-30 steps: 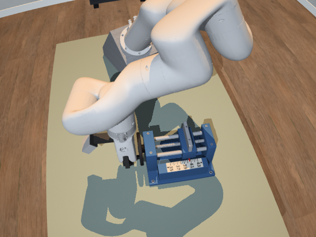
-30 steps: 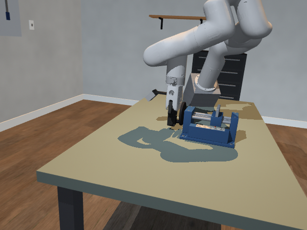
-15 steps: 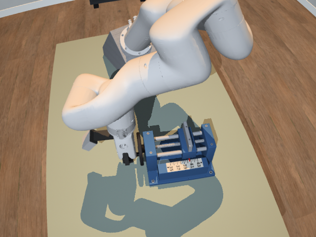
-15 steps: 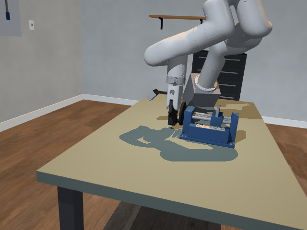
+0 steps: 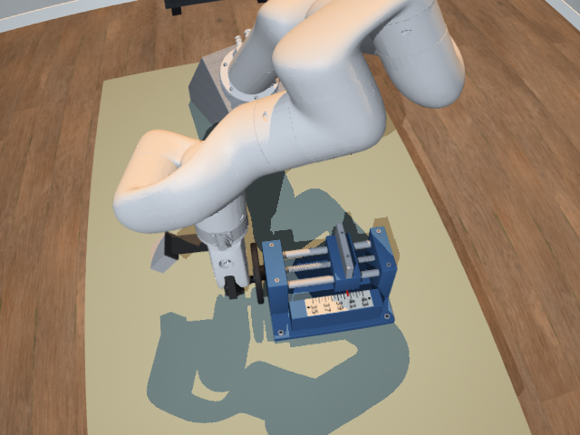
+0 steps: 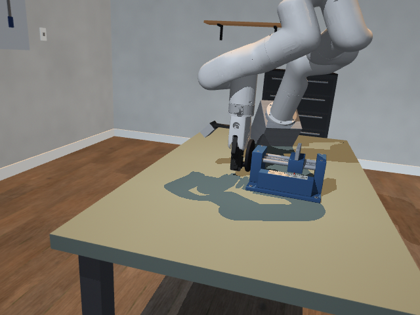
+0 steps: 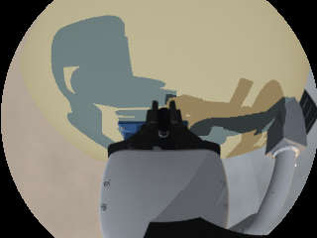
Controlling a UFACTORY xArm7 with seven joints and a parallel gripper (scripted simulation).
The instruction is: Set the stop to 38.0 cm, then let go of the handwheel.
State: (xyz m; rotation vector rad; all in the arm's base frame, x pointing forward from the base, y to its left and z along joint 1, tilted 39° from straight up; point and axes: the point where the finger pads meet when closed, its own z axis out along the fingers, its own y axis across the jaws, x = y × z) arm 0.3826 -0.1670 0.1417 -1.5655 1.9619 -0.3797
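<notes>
The handwheel is 2 cm to the left of my hand, 1 cm ahead of it and 1 cm above it. From my hand the other things lie so: stop plate: 17 cm to the left, 5 cm ahead, 5 cm above.
</notes>
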